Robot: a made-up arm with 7 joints.
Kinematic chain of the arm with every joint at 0, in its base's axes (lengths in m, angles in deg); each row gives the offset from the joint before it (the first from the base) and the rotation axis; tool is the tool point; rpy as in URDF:
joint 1: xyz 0 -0.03 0.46 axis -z
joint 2: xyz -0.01 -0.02 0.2 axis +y
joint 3: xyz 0.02 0 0.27 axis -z
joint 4: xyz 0.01 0 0.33 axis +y
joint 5: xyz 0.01 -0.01 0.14 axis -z
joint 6: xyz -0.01 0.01 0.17 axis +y
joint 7: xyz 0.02 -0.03 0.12 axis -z
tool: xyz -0.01 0 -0.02 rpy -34.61 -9.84 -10.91
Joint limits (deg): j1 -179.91..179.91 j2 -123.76..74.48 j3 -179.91..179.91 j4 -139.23..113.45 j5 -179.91..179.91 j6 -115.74..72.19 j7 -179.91..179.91
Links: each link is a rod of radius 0.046 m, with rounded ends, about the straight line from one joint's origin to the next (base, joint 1, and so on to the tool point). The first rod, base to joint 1, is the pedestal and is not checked.
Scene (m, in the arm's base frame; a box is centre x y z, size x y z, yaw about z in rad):
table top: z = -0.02
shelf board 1: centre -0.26 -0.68 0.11 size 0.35 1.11 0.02 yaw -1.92
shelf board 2: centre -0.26 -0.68 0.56 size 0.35 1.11 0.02 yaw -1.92
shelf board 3: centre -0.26 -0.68 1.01 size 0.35 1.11 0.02 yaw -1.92
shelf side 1: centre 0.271 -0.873 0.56 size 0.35 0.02 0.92 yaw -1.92
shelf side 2: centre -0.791 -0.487 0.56 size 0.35 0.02 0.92 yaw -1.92
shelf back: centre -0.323 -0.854 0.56 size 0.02 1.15 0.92 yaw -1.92
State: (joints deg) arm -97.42 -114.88 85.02 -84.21 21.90 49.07 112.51
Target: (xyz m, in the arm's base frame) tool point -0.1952 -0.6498 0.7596
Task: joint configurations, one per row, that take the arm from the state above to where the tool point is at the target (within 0.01 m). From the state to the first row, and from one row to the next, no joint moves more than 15 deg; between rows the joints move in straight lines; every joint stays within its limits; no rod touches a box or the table.
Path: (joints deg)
1: -101.69 -117.10 79.81 -96.89 24.43 48.32 112.50
2: -105.96 -119.32 74.60 -109.56 26.97 47.57 112.50
3: -110.23 -121.54 69.40 -122.24 29.50 46.82 112.49
4: -114.51 -123.76 64.19 -134.91 32.04 46.07 112.48
5: -114.46 -114.95 71.33 -135.77 30.29 33.72 111.46
6: -114.41 -106.14 78.46 -136.64 28.54 21.37 110.43
7: -114.36 -97.33 85.60 -137.50 26.80 9.02 109.41
8: -114.31 -88.52 92.74 -138.37 25.05 -3.33 108.39
9: -114.27 -79.71 99.87 -139.23 23.30 -15.68 107.36
10: -112.21 -80.91 100.63 -133.39 22.79 -3.40 108.28
11: -110.15 -82.10 101.39 -127.55 22.27 8.89 109.19
12: -108.09 -83.29 102.15 -121.71 21.76 21.17 110.10
13: -106.04 -84.48 102.91 -115.87 21.24 33.46 111.02
14: -103.98 -85.67 103.67 -110.03 20.73 45.75 111.93

